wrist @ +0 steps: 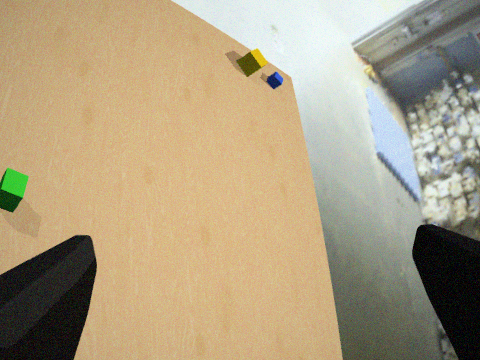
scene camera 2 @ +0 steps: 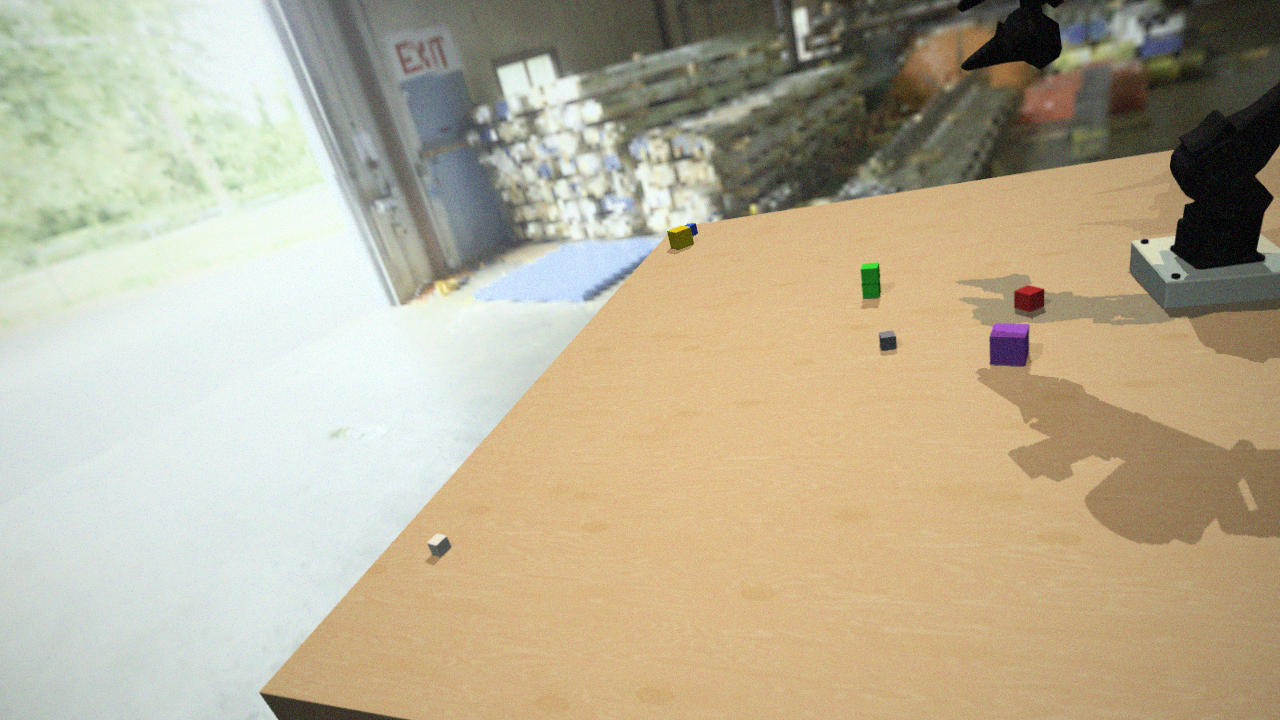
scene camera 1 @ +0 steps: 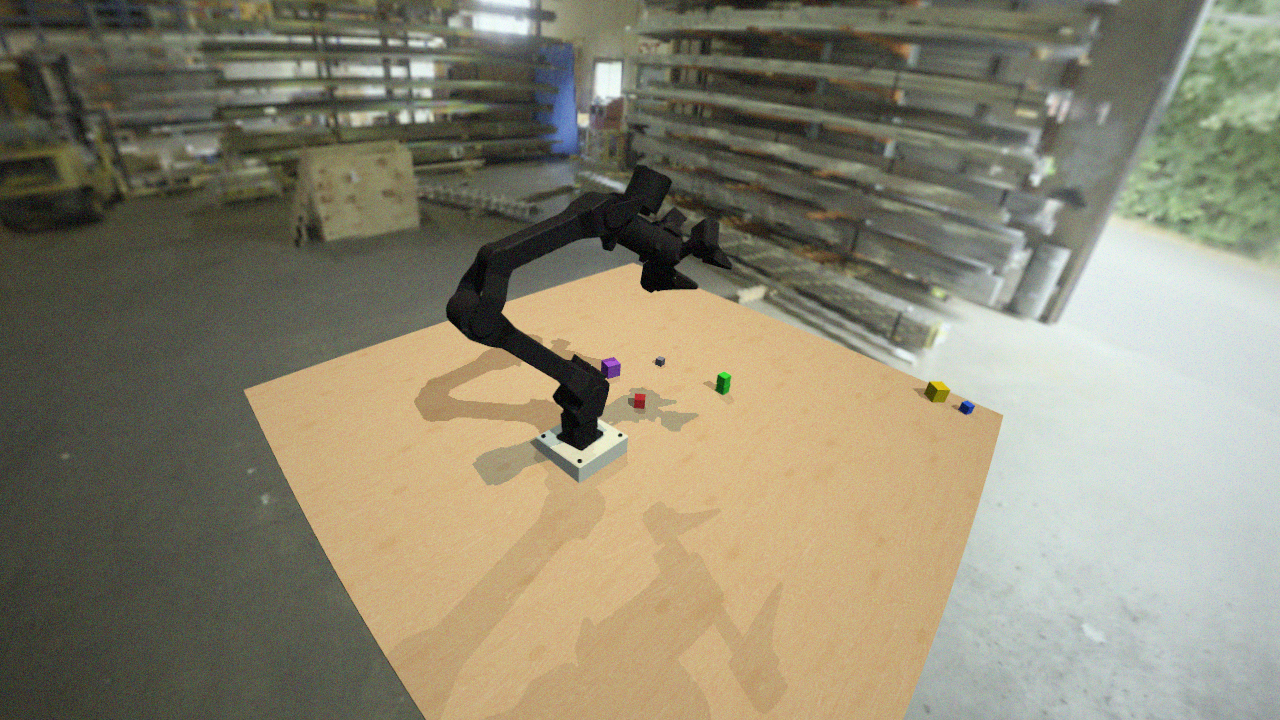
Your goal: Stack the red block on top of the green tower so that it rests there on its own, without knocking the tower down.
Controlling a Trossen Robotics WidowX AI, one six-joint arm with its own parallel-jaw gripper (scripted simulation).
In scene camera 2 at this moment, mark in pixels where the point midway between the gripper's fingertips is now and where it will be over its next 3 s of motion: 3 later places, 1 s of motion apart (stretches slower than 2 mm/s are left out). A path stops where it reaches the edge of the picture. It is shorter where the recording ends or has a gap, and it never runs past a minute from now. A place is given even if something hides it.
My gripper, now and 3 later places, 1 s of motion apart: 961,38; 1026,251; 1028,297; 1029,246
